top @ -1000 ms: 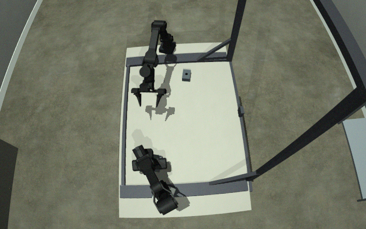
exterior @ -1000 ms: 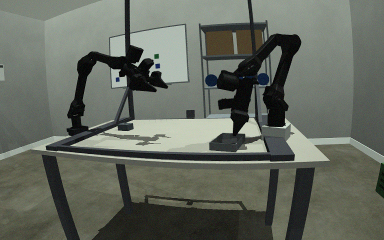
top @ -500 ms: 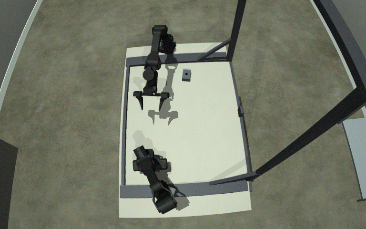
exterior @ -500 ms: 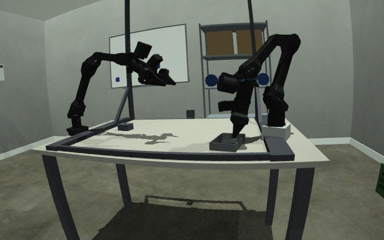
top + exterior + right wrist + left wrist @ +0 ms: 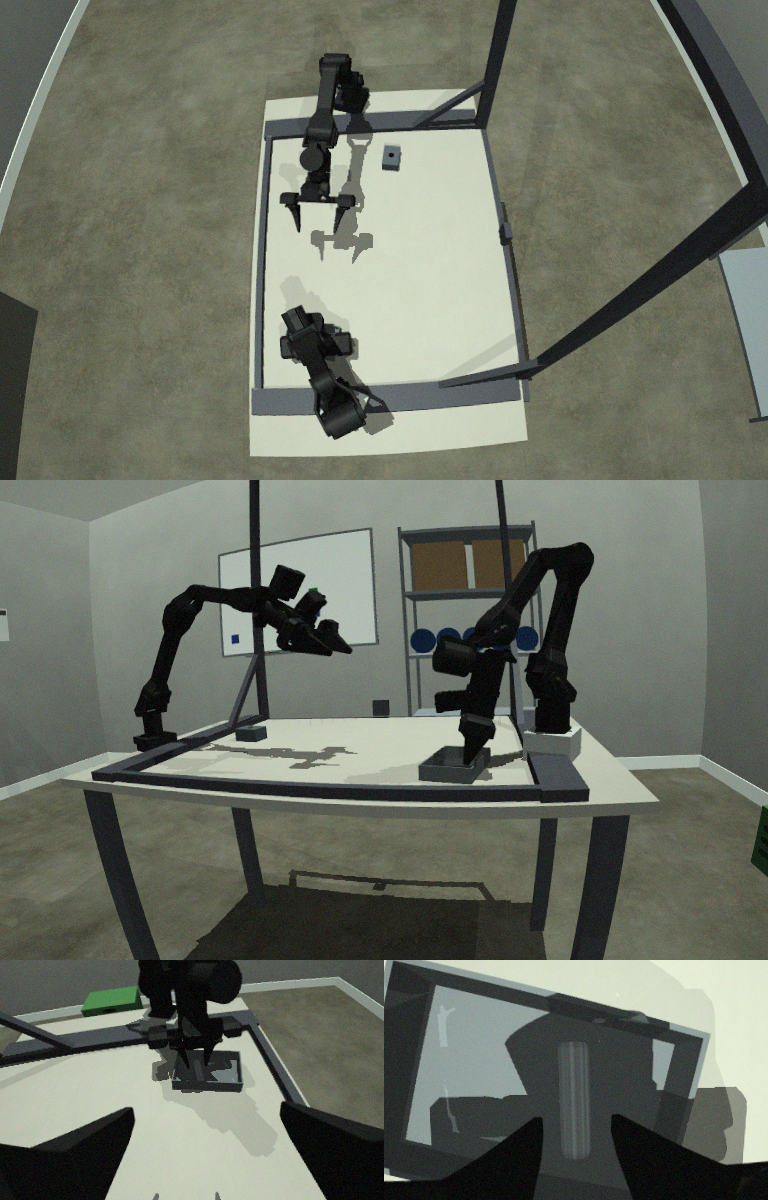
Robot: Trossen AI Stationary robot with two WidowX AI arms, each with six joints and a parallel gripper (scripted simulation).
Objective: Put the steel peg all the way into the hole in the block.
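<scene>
My left gripper is now 20 mm to the left of the steel peg and 30 mm above it. Also, from my left hand: shallow grey tray: 20 mm ahead, 20 mm to the right, 40 mm below.
</scene>
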